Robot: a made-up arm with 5 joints. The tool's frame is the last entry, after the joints.
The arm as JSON. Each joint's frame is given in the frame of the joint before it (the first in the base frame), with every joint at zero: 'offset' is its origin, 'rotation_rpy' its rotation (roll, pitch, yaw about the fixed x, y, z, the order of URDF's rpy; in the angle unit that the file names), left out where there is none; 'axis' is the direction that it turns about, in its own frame. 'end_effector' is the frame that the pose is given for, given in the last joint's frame.
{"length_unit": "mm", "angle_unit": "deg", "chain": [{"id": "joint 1", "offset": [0.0, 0.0, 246.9], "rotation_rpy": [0.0, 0.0, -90.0], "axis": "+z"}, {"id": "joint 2", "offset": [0.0, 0.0, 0.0], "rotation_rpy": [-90.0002, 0.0, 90.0], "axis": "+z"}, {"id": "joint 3", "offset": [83.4, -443.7, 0.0], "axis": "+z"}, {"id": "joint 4", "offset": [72.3, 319.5, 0.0], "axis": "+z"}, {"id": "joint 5", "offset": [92.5, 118.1, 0.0], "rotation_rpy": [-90.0, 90.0, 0.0], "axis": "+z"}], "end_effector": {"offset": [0.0, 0.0, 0.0], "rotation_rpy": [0.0, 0.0, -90.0]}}
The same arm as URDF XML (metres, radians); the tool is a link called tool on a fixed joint. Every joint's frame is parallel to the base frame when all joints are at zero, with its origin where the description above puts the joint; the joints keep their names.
<robot name="arm">
  <link name="base_link"/>
  <link name="link1"/>
  <link name="link2"/>
  <link name="link3"/>
  <link name="link4"/>
  <link name="link5"/>
  <link name="tool"/>
  <joint name="joint 1" type="continuous">
    <parent link="base_link"/>
    <child link="link1"/>
    <origin xyz="0.0000 0.0000 0.2469"/>
    <axis xyz="0 0 1"/>
  </joint>
  <joint name="joint 2" type="continuous">
    <parent link="link1"/>
    <child link="link2"/>
    <origin xyz="0.0000 0.0000 0.0000"/>
    <axis xyz="0 1 0"/>
  </joint>
  <joint name="joint 3" type="continuous">
    <parent link="link2"/>
    <child link="link3"/>
    <origin xyz="0.0834 0.0000 0.4437"/>
    <axis xyz="0 1 0"/>
  </joint>
  <joint name="joint 4" type="continuous">
    <parent link="link3"/>
    <child link="link4"/>
    <origin xyz="0.0723 0.0000 -0.3195"/>
    <axis xyz="0 1 0"/>
  </joint>
  <joint name="joint 5" type="continuous">
    <parent link="link4"/>
    <child link="link5"/>
    <origin xyz="0.0925 0.0000 -0.1181"/>
    <axis xyz="0 0 -1"/>
  </joint>
  <joint name="tool_fixed" type="fixed">
    <parent link="link5"/>
    <child link="tool"/>
    <origin xyz="0.0000 0.0000 0.0000" rpy="3.1416 0.0000 0.0000"/>
  </joint>
</robot>

